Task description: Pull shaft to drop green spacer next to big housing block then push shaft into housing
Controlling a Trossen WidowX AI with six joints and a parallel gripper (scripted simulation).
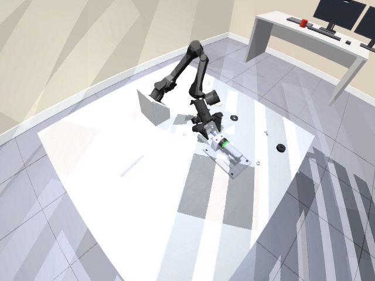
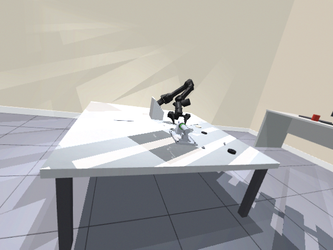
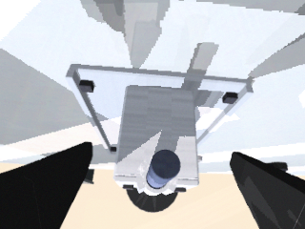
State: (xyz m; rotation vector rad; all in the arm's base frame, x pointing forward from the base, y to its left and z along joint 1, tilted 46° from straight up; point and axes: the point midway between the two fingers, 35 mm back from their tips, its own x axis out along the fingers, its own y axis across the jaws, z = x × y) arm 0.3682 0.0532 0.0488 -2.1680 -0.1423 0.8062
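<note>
The shaft lies 40 mm ahead of my gripper tip, 10 mm to the right of it and 10 mm above it. Round my gripper tip: green spacer 80 mm ahead, 20 mm to the right, 10 mm above; black spacer 70 mm ahead, 10 mm to the right, 10 mm above; thin white rod 400 mm to the right, 220 mm behind, 70 mm below.
</note>
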